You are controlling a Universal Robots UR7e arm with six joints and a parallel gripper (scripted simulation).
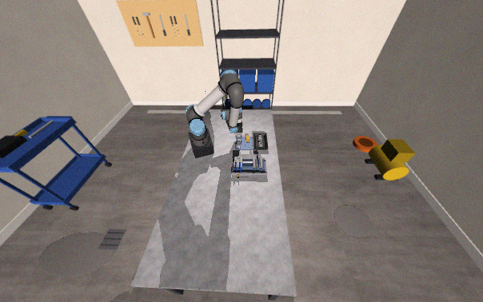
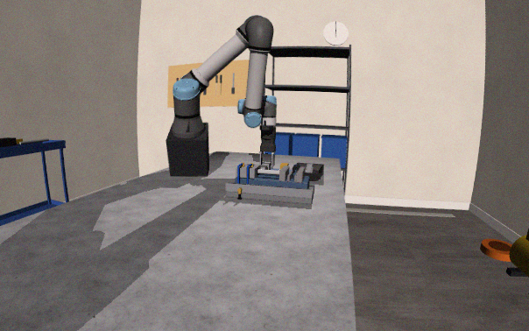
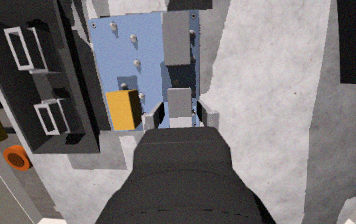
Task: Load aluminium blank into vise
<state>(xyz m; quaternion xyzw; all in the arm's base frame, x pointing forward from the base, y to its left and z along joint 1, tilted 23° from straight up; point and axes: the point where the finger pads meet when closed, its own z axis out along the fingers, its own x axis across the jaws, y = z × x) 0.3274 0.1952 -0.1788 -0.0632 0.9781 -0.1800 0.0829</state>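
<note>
The brass blank lies 90 mm ahead of my hand, 30 mm below it and 10 mm to the left of it. From my hand the other things lie so: vise (360 mm to the right, 140 mm ahead, 10 mm below).
</note>
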